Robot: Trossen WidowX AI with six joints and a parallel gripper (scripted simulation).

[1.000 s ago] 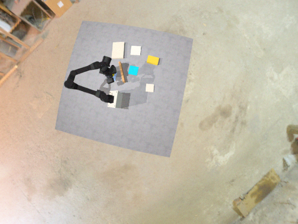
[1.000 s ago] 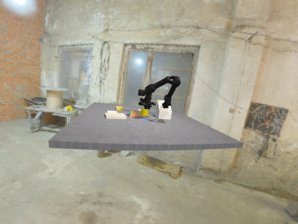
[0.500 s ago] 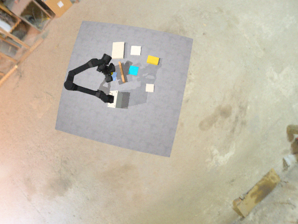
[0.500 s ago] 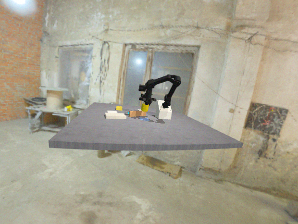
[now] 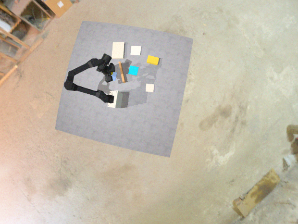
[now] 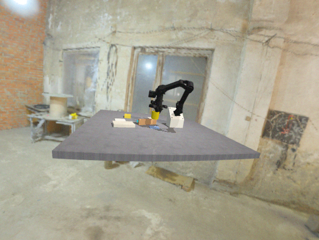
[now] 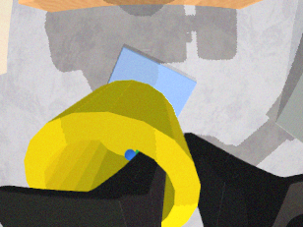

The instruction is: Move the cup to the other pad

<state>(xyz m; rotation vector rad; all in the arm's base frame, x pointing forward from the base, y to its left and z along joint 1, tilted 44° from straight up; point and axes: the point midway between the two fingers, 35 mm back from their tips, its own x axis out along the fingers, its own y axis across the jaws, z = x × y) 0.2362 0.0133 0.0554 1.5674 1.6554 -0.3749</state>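
My gripper tip is 90 mm to the left of the orange bar, 90 mm above it and 50 mm short of it. The rest, counted from my gripper tip: white block 380 mm to the right, 110 mm below, 90 mm behind; light blue pad 120 mm below, 20 mm to the left, 20 mm ahead; yellow cup 20 mm ahead, 10 mm to the left.
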